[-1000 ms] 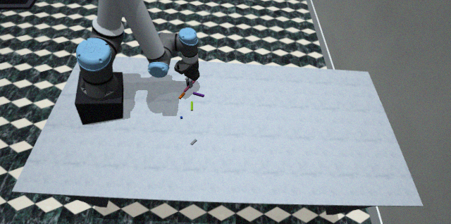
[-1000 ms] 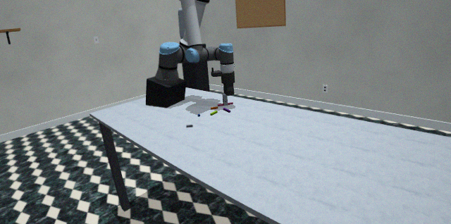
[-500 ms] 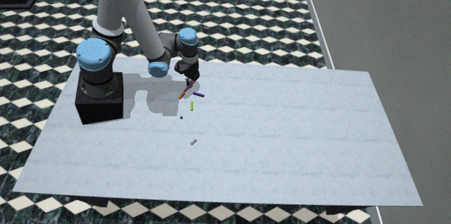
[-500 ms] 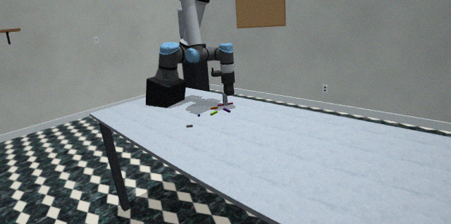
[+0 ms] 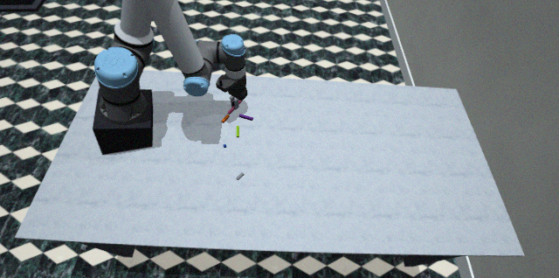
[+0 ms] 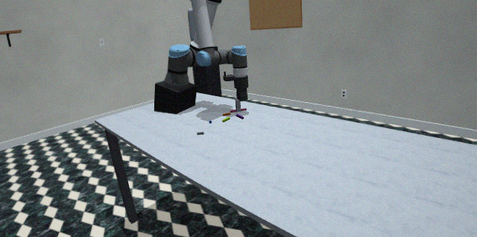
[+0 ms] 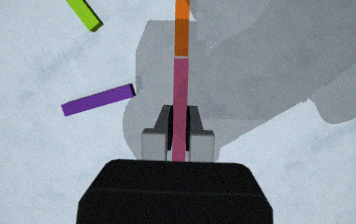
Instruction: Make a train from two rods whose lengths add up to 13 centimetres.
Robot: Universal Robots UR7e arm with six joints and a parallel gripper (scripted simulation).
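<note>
The pink rod is 10 mm below my hand. From my hand the other things lie so: orange rod: 50 mm to the right, 40 mm behind, 30 mm below; purple rod: 50 mm to the right, 50 mm ahead, 30 mm below; lime rod: 120 mm to the right, 30 mm below, 10 mm ahead.
</note>
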